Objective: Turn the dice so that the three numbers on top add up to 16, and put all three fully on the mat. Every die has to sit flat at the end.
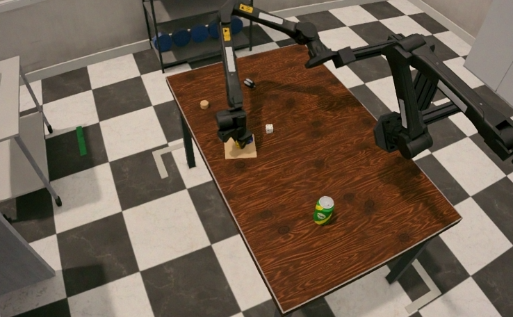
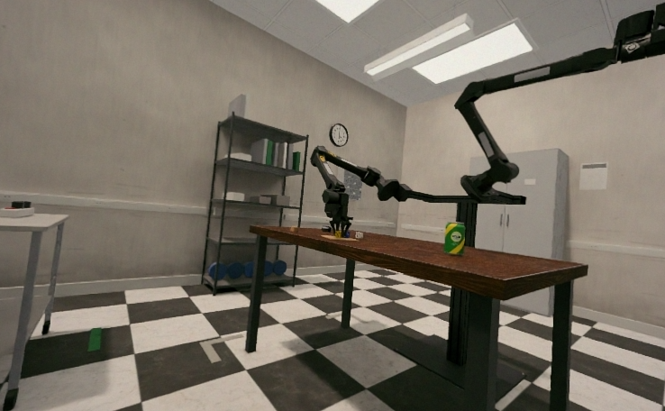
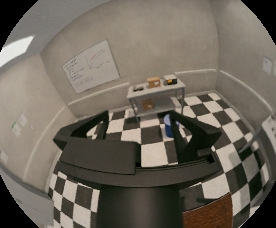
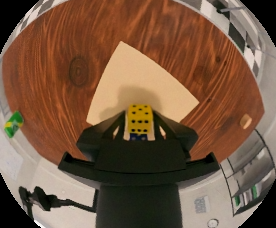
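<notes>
The yellow die lies right at my right hand. From my right hand the other things lie so: tan mat (10 mm below); then blue die (50 mm behind, 10 mm to the right); then white die (170 mm behind, 30 mm to the right).
</notes>
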